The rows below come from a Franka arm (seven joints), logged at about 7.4 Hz.
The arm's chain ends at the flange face. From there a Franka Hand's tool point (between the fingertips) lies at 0.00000 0.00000 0.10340 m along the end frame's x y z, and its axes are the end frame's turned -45 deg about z.
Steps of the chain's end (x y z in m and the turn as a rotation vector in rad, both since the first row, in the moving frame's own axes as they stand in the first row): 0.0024, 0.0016, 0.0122, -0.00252, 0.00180, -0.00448; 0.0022, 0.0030, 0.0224, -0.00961, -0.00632, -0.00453; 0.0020, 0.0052, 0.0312, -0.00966, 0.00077, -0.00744; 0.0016, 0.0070, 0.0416, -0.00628, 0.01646, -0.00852; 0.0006, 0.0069, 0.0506, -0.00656, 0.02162, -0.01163; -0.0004, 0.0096, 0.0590, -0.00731, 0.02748, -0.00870; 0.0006, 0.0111, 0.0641, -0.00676, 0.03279, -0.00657
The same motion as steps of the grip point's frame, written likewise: 0.0005, 0.0031, 0.0122, -0.00305, -0.00051, -0.00448; -0.0017, 0.0039, 0.0224, -0.00233, -0.01126, -0.00453; -0.0029, 0.0059, 0.0312, -0.00738, -0.00629, -0.00744; -0.0031, 0.0077, 0.0416, -0.01608, 0.00720, -0.00852; -0.0033, 0.0074, 0.0506, -0.01993, 0.01065, -0.01163; -0.0056, 0.0090, 0.0590, -0.02460, 0.01426, -0.00870; -0.0055, 0.0112, 0.0640, -0.02797, 0.01841, -0.00657
